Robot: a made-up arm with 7 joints.
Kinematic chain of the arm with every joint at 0, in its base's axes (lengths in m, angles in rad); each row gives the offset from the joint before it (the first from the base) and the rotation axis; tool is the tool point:
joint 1: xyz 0.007 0.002 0.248 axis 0 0.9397 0.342
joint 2: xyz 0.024 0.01 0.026 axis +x
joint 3: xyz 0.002 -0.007 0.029 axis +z
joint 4: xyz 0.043 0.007 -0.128 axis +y
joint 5: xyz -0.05 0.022 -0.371 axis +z
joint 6: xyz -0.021 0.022 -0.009 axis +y
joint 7: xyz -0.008 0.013 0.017 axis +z
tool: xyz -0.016 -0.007 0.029
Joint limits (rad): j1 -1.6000..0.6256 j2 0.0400..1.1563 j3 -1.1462..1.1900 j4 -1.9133..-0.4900 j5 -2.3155..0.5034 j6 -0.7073..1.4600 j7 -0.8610..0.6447
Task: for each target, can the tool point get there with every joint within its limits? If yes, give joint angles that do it. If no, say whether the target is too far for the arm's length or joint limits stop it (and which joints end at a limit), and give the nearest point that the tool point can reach.
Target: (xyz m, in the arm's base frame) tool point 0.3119 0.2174 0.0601
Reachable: yes | joints 0.4584 0.2869 0.2162 -1.7252 -0.3499 0.5396 0.4956
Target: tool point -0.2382 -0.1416 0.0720
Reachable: no: joint limits stop it (at a limit: joint 1, joint 3, joint 4, joint 5, joint 7) | nearest point -0.1143 -0.1431 -0.1432 | short by 0.248 m
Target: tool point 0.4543 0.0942 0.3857
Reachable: yes | joints -1.0118 0.9862 -0.5993 -1.0877 -0.2833 -0.3800 -0.2554
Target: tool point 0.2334 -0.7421 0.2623
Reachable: no: too far | nearest point 0.1676 -0.4342 0.2916 | short by 0.316 m
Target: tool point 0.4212 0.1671 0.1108
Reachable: yes | joints -0.7259 0.6924 -0.6655 -0.6516 0.1983 -0.2557 -0.6543
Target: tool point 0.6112 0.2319 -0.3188
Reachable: no: too far | nearest point 0.3518 0.1406 -0.0727 | short by 0.369 m
